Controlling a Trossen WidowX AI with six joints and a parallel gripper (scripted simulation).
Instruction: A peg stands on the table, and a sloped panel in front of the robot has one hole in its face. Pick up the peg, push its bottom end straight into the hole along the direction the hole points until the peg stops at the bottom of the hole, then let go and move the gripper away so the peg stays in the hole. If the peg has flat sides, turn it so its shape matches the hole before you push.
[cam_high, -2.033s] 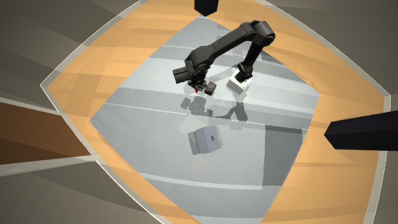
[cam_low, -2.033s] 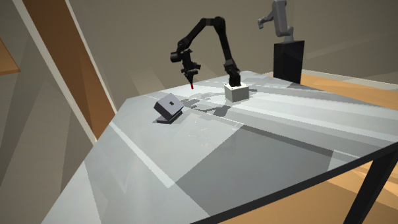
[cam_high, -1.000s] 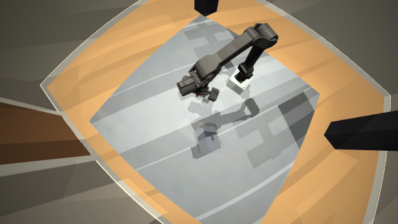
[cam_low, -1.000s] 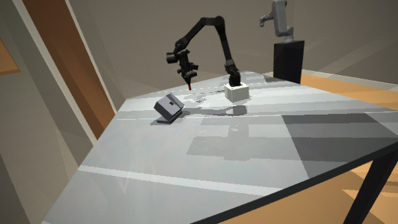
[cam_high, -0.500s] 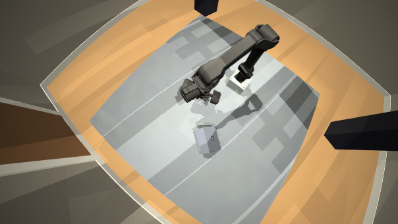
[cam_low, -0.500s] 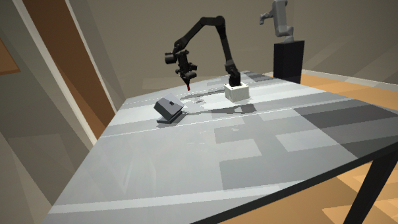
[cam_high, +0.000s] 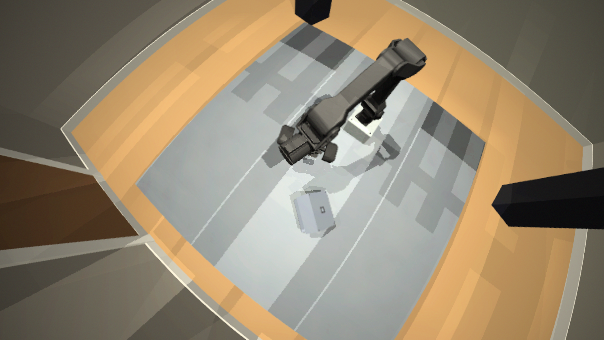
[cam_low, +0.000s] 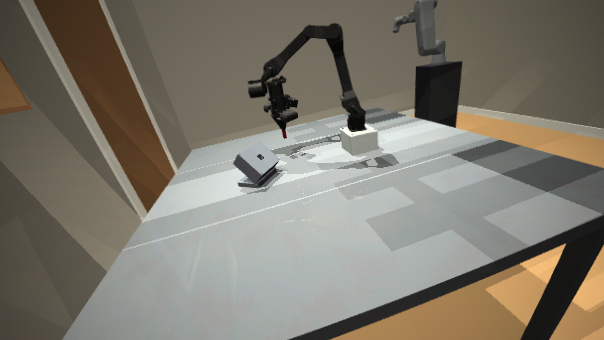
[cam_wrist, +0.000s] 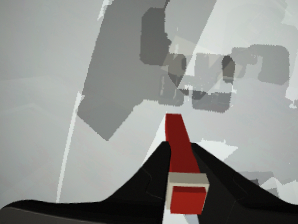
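My gripper tip is now 100 mm short of the sloped grey panel, 190 mm to the right of it and 50 mm above it. Round my gripper tip: red square peg 20 mm above.
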